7 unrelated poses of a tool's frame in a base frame.
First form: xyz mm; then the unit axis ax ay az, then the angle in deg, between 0 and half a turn.
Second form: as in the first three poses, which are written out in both.
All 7 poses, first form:
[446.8 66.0 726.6 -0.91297 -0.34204 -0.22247 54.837]
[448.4 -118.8 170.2 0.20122 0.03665 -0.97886 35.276]
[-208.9 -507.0 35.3 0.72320 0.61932 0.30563 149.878]
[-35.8 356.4 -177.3 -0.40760 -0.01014 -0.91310 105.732]
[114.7 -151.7 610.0 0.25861 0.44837 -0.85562 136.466]
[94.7 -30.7 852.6 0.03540 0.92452 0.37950 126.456]
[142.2 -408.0 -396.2 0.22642 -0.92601 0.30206 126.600]
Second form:
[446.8 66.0 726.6 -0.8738 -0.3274 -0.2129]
[448.4 -118.8 170.2 0.1239 0.0226 -0.6027]
[-208.9 -507.0 35.3 1.8918 1.6201 0.7995]
[-35.8 356.4 -177.3 -0.7522 -0.0187 -1.6850]
[114.7 -151.7 610.0 0.6160 1.0679 -2.0379]
[94.7 -30.7 852.6 0.0781 2.0405 0.8376]
[142.2 -408.0 -396.2 0.5003 -2.0461 0.6674]

